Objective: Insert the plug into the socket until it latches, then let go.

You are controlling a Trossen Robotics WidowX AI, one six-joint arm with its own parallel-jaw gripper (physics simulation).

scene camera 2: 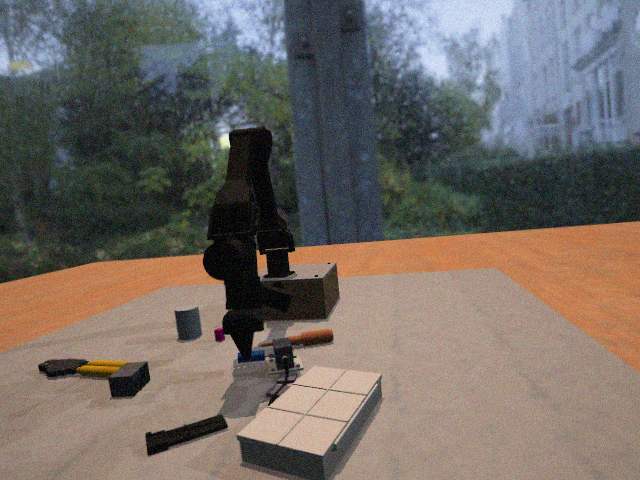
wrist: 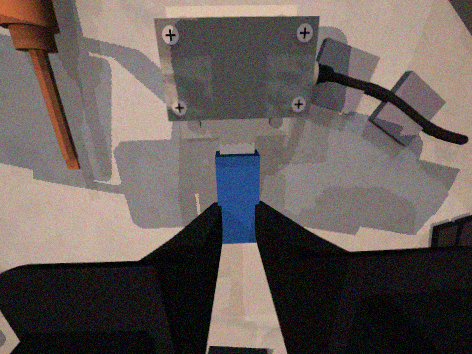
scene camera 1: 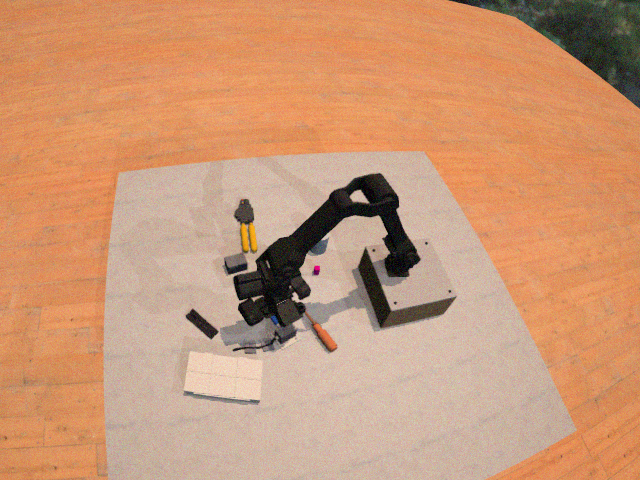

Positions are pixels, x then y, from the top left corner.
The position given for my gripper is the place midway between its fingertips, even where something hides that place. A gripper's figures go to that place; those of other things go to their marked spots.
My gripper (scene camera 2: pixel 247 357): 0.71 m from the lens. A dark grey block (scene camera 2: pixel 128 380): 0.72 m from the lens.
